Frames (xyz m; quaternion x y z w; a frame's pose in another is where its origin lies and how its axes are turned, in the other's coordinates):
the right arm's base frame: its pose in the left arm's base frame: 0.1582 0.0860 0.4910 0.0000 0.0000 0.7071 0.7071
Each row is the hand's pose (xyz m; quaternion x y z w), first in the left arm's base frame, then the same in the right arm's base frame.
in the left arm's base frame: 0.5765 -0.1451 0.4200 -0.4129 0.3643 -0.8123 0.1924
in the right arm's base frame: -0.2311 -0.4183 -0.0710 0.0344 -0.5495 0.7104 0.4383
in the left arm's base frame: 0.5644 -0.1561 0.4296 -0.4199 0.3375 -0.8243 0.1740
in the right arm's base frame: -0.2421 -0.4062 -0.0614 0.0583 -0.5356 0.7059 0.4598
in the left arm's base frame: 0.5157 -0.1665 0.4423 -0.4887 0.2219 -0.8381 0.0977
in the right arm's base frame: -0.2525 -0.3575 -0.0487 0.1887 -0.5025 0.6617 0.5235
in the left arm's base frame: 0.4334 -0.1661 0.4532 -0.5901 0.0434 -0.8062 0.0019
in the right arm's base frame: -0.2521 -0.2752 -0.0378 0.3866 -0.4479 0.5714 0.5687
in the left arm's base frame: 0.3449 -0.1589 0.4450 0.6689 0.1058 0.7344 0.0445
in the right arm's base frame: -0.2449 -0.1867 -0.0460 0.5478 -0.3982 0.4878 0.5508
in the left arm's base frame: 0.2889 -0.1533 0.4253 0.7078 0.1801 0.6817 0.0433
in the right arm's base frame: -0.2393 -0.1307 -0.0657 0.6278 -0.3731 0.4514 0.5127
